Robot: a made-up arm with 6 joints. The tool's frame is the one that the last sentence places.
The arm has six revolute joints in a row. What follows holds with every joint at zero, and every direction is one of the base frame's.
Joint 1 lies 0.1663 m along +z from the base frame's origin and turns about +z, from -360 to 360 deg.
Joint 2 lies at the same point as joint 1 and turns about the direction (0, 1, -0.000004), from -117.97 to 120 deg.
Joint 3 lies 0.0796 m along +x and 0.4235 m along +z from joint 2 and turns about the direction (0, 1, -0.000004), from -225 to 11 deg.
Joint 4 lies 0.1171 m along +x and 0.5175 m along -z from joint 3 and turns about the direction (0, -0.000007, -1), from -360 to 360 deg.
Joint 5 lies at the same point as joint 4 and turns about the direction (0, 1, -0.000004), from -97 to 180 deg.
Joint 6 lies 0.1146 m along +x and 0.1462 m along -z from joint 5 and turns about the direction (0, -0.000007, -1), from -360 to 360 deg.
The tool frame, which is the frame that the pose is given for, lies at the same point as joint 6; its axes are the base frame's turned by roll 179.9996, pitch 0 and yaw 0 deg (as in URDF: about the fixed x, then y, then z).
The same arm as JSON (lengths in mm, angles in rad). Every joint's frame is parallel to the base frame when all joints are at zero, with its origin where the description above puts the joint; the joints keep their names.
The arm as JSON. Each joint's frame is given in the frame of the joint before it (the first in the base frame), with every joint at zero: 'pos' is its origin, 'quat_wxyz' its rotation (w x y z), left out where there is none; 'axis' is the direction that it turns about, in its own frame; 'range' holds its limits. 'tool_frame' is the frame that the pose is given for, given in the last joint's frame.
{
  "length_unit": "mm",
  "angle_unit": "rad",
  "joints": [
    {
      "joint": "joint 1",
      "pos": [
        0.0,
        0.0,
        166.3
      ],
      "axis": "+z",
      "range": [
        -6.2832,
        6.2832
      ]
    },
    {
      "joint": "joint 2",
      "pos": [
        0.0,
        0.0,
        0.0
      ],
      "axis": "+y",
      "range": [
        -2.059,
        2.0944
      ]
    },
    {
      "joint": "joint 3",
      "pos": [
        79.6,
        0.0,
        423.5
      ],
      "axis": "+y",
      "range": [
        -3.927,
        0.192
      ]
    },
    {
      "joint": "joint 4",
      "pos": [
        117.1,
        0.0,
        -517.5
      ],
      "axis": "-z",
      "range": [
        -6.2832,
        6.2832
      ]
    },
    {
      "joint": "joint 5",
      "pos": [
        0.0,
        0.0,
        0.0
      ],
      "axis": "+y",
      "range": [
        -1.693,
        3.1416
      ]
    },
    {
      "joint": "joint 6",
      "pos": [
        114.6,
        0.0,
        -146.2
      ],
      "axis": "-z",
      "range": [
        -6.2832,
        6.2832
      ]
    }
  ],
  "tool_frame": {
    "pos": [
      0.0,
      0.0,
      0.0
    ],
    "quat_wxyz": [
      0.000003,
      1.0,
      0.0,
      0.0
    ]
  }
}

